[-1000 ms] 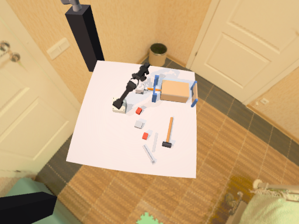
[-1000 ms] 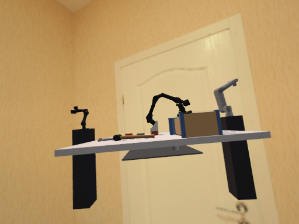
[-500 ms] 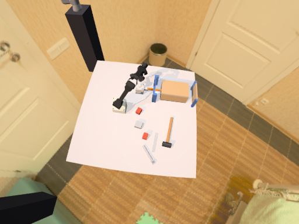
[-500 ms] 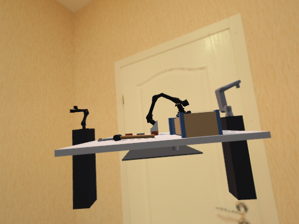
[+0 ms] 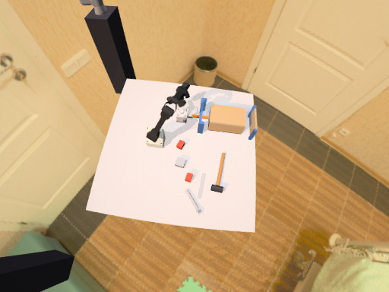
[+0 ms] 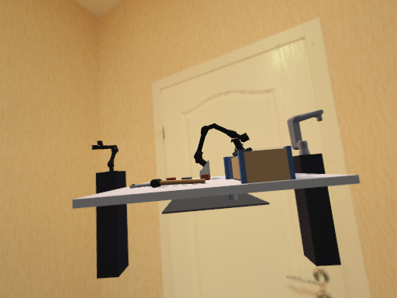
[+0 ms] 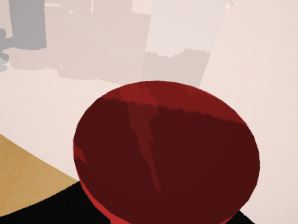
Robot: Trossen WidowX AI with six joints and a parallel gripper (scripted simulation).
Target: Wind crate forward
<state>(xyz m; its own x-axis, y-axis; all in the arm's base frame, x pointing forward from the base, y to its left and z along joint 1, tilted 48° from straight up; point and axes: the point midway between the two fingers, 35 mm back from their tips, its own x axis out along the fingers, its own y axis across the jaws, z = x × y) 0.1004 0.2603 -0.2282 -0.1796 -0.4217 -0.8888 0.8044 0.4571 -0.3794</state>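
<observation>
The winch handle is 30 mm ahead of my gripper tip, 40 mm to the right of it and 30 mm below it. The rest, counted from my gripper tip: red knob 10 mm ahead, 10 mm to the right; then blue frame 230 mm ahead, 80 mm to the right, 30 mm below; then white winch 50 mm ahead, 100 mm to the right, 100 mm below.
</observation>
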